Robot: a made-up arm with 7 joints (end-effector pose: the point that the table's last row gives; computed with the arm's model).
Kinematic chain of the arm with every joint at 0, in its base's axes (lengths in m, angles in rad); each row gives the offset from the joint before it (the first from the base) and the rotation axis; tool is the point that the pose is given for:
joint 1: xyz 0 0 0.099 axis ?
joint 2: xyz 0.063 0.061 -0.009 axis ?
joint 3: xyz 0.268 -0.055 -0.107 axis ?
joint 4: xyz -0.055 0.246 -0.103 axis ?
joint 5: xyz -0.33 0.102 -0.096 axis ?
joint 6: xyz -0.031 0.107 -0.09 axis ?
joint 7: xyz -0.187 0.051 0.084 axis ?
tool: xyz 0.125 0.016 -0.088
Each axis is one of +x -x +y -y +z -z.
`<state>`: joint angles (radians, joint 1 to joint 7).
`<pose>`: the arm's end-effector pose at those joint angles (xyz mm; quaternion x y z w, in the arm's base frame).
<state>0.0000 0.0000 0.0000 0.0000 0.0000 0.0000 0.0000</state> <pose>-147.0 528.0 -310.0 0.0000 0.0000 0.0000 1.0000</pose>
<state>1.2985 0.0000 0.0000 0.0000 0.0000 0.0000 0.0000</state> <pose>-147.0 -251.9 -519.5 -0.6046 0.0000 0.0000 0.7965</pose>
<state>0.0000 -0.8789 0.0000 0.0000 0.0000 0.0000 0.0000</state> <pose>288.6 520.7 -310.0 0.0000 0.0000 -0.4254 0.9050</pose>
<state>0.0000 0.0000 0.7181 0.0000 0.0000 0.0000 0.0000</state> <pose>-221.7 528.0 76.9 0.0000 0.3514 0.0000 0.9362</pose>
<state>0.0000 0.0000 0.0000 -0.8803 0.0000 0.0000 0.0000</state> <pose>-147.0 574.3 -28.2 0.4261 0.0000 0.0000 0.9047</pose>
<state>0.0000 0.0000 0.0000 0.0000 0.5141 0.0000 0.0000</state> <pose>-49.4 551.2 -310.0 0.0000 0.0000 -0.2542 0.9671</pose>
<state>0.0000 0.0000 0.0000 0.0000 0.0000 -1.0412 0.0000</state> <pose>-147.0 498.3 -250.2 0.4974 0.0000 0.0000 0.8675</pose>
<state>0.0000 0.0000 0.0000 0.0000 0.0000 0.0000 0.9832</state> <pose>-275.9 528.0 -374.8 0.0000 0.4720 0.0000 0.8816</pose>
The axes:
joint 1: -x
joint 2: +z
joint 3: +y
joint 4: -x
joint 5: -z
joint 6: -x
joint 7: +y

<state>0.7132 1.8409 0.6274 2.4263 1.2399 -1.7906 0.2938</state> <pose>163.6 -61.9 33.1 -0.1372 0.1161 0.9502 0.2546</pose>
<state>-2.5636 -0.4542 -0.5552 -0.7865 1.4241 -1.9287 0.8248</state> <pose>287.4 -296.8 546.9 -0.4372 0.1497 0.5056 0.7285</pose>
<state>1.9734 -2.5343 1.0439 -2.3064 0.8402 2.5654 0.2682</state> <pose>2.9 414.1 155.3 -0.0007 -0.2386 -0.4214 0.8749</pose>
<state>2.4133 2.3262 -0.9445 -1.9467 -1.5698 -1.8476 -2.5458</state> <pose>-434.6 -268.7 444.6 0.0696 0.3587 -0.9168 0.1610</pose>
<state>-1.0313 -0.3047 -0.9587 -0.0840 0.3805 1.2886 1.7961</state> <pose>379.7 990.0 117.3 0.3830 0.7037 -0.3738 0.4673</pose>
